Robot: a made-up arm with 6 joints.
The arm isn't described. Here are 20 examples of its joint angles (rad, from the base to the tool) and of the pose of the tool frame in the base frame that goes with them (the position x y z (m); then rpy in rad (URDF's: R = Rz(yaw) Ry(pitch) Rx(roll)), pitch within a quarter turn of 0, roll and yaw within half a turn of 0).
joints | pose
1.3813 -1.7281 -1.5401 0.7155 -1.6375 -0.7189 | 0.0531 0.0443 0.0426 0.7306 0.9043 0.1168
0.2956 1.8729 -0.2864 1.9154 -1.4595 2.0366 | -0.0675 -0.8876 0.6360 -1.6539 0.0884 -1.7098
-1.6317 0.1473 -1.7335 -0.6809 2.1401 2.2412 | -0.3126 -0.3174 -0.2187 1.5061 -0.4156 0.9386
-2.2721 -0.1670 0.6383 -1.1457 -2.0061 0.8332 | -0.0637 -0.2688 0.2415 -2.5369 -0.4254 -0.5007
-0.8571 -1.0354 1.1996 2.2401 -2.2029 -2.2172 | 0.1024 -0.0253 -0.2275 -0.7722 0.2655 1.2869
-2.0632 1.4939 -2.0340 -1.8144 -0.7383 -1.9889 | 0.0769 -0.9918 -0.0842 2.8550 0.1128 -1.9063
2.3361 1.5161 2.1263 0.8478 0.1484 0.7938 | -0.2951 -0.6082 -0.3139 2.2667 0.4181 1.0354
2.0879 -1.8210 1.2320 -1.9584 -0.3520 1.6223 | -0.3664 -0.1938 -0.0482 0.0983 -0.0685 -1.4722
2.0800 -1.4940 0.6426 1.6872 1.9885 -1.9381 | 0.0249 -0.0022 0.0712 1.2851 0.8111 -0.7924
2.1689 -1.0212 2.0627 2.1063 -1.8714 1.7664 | 0.0252 -0.2484 0.4310 -2.4166 -0.4585 2.9777
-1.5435 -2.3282 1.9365 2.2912 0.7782 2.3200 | 0.0417 0.0514 -0.0819 0.4395 -0.8168 -3.1007
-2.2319 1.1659 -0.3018 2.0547 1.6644 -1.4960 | -0.0052 -0.7080 -0.1652 -2.8520 0.6535 0.8891
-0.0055 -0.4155 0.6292 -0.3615 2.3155 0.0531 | 0.1329 -0.1630 -0.0826 -0.5648 0.2812 1.9962
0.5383 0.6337 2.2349 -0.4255 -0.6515 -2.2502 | -0.0883 -0.6175 -0.0475 -0.9359 -0.2578 -2.9694
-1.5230 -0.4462 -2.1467 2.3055 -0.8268 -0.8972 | -0.2578 -0.1584 0.0948 0.7759 -0.9689 1.6961
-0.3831 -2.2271 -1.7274 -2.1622 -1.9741 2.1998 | 0.3001 -0.1364 0.5185 -1.5065 0.0801 -0.5555
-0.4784 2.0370 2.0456 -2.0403 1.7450 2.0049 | 0.2735 -0.6486 0.0757 0.9625 0.1419 0.4396
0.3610 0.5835 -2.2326 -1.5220 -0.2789 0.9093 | 0.3377 -0.6463 -0.3577 2.3468 1.0144 -1.7210
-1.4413 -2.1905 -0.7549 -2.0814 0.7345 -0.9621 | 0.3754 0.1288 -0.1672 2.0629 0.1032 1.2730
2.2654 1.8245 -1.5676 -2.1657 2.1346 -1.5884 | -0.3033 -0.6965 -0.1326 3.0351 0.8437 1.2660
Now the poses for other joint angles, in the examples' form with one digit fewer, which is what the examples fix.
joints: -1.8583 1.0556 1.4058 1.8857 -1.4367 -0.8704
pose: -0.106 -0.741 -0.181 -1.929 0.985 2.902
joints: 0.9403 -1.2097 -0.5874 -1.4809 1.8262 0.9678
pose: 0.073 0.202 0.209 -1.546 0.763 2.023
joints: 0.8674 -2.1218 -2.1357 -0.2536 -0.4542 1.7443
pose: -0.103 0.328 0.468 -1.494 0.256 1.888
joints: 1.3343 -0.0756 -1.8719 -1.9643 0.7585 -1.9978
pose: 0.357 -0.435 -0.071 -0.512 1.172 -0.618
